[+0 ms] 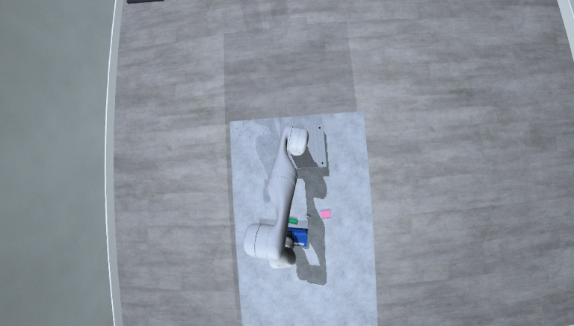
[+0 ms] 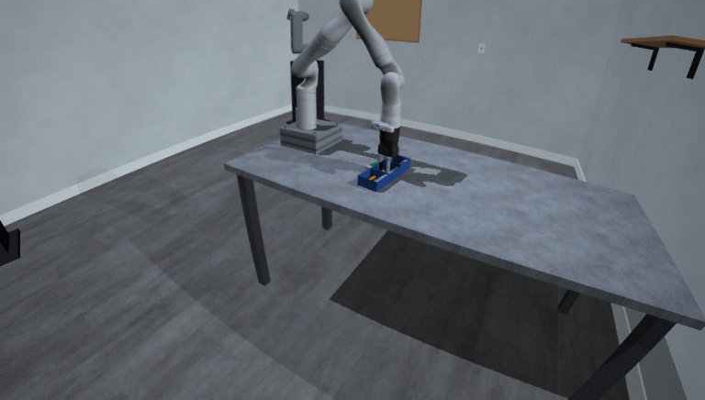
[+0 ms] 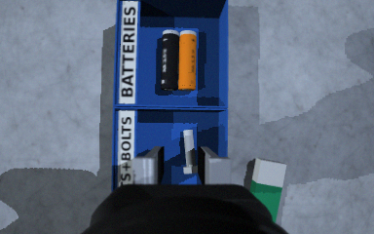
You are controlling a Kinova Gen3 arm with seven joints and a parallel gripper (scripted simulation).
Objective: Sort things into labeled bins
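The grey rod is 10 mm behind my hand and 20 mm below it. From my hand the other things lie so: grey block (100 mm behind, 130 mm to the left, 30 mm below); then black battery (10 mm ahead, 80 mm to the right, 20 mm below); then orange battery (80 mm to the right, 20 mm below).
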